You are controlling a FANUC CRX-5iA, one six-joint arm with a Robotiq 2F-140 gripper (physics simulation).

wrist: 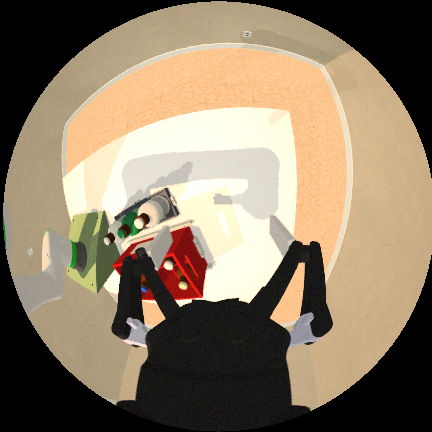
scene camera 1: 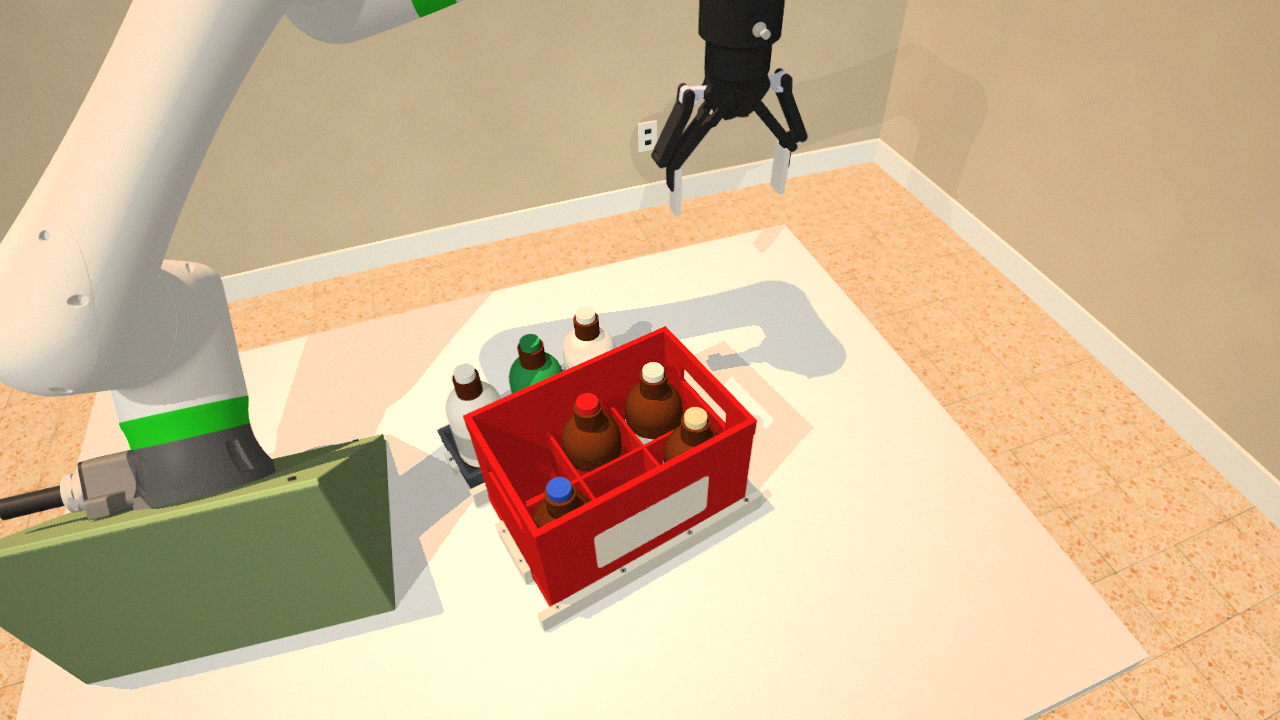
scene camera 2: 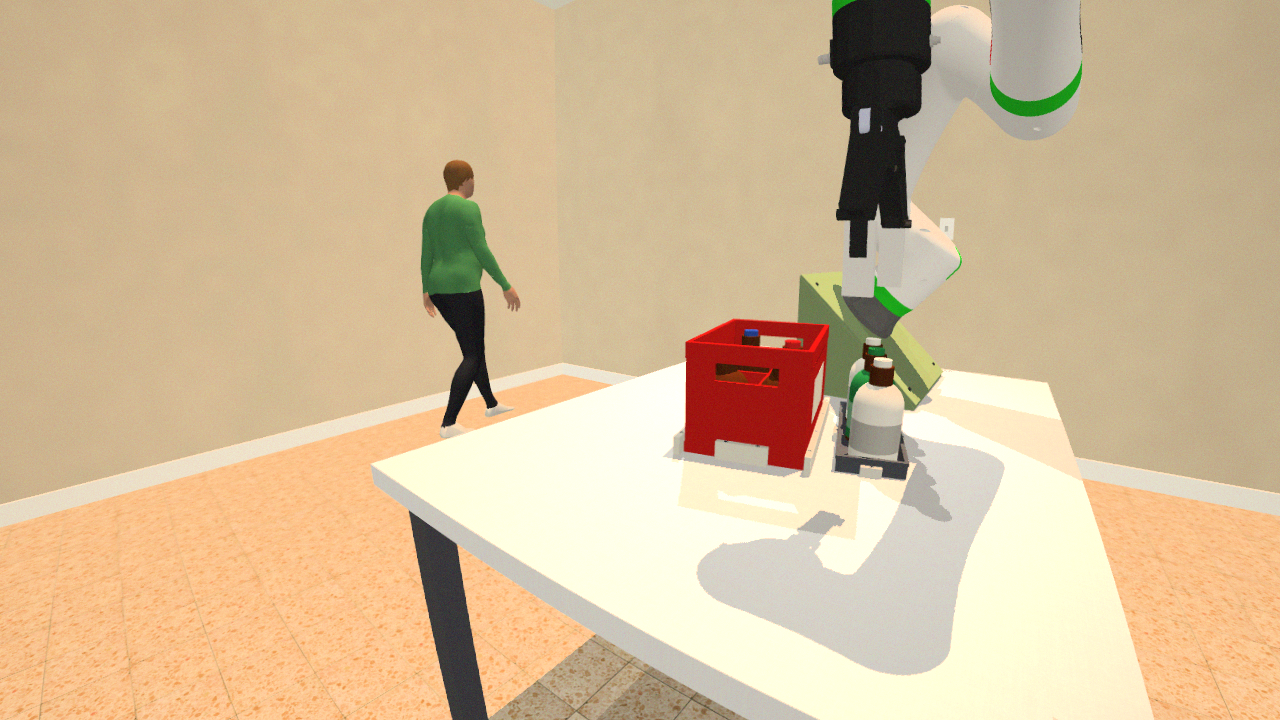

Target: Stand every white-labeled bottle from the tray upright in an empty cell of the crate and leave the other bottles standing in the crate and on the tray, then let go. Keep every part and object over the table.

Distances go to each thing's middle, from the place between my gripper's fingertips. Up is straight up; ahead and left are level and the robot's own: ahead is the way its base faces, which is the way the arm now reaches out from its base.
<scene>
My hand is 170 mm past the cream bottle (scene camera 1: 695, 429), 230 mm to the left of it and 190 mm above it. Round my hand: green bottle (scene camera 2: 862, 377): 300 mm behind, 20 mm to the right, 190 mm below; blue-capped brown bottle (scene camera 1: 560, 496): 350 mm behind, 250 mm to the right, 190 mm below.
</scene>
